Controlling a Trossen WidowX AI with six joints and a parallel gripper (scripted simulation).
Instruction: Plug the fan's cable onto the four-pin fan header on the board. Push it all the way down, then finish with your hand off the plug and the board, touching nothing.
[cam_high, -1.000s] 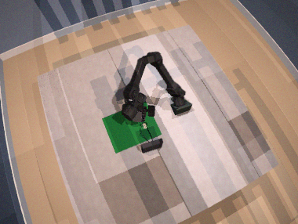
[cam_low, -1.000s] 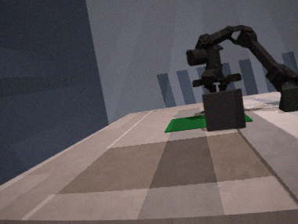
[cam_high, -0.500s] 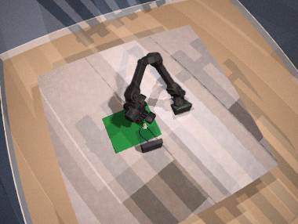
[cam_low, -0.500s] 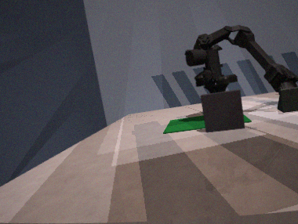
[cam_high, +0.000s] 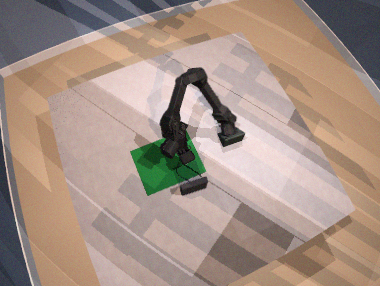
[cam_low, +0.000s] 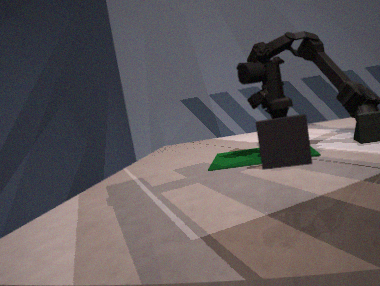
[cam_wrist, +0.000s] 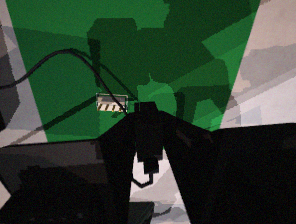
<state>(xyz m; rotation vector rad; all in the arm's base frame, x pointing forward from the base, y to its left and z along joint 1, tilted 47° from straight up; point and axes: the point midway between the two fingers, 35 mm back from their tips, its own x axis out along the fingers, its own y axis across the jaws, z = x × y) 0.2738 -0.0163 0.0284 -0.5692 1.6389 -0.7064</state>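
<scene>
The four-pin header is 1 cm behind my gripper tip, 4 cm to the left of it and 6 cm below it. Round my gripper tip: dark plug: 1 cm behind, 1 cm above; black fan: 2 cm ahead, 17 cm to the left; green board: 7 cm ahead, 8 cm below.
</scene>
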